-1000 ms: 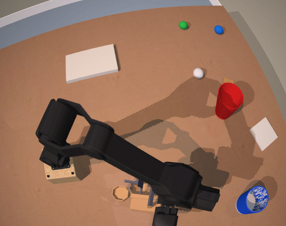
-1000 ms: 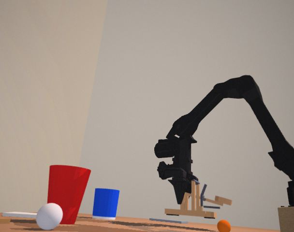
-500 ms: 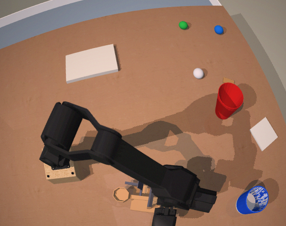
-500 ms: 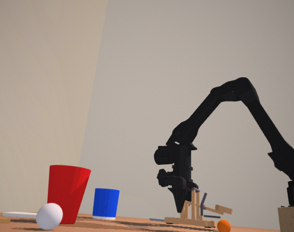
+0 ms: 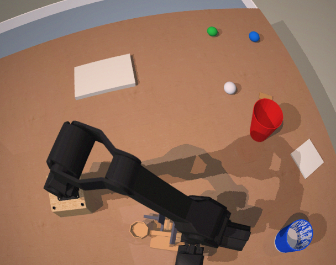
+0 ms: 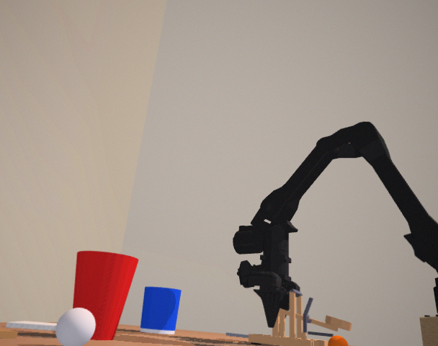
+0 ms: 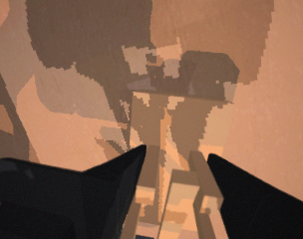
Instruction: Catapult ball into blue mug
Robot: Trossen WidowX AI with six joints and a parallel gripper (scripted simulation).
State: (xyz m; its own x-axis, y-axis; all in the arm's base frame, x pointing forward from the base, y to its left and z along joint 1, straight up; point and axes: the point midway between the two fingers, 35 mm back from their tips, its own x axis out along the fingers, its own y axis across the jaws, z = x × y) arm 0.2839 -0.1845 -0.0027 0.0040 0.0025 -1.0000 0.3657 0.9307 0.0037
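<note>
Now: gripper tip 4 cm past the catapult upright frame, 2 cm to the right of it and 5 cm below it. From my gripper tip the other things lie so: blue mug: 27 cm ahead, 10 cm to the right; orange ball: 9 cm behind, 16 cm to the left, 2 cm below; catapult: 6 cm behind, 4 cm to the left, 2 cm above.
</note>
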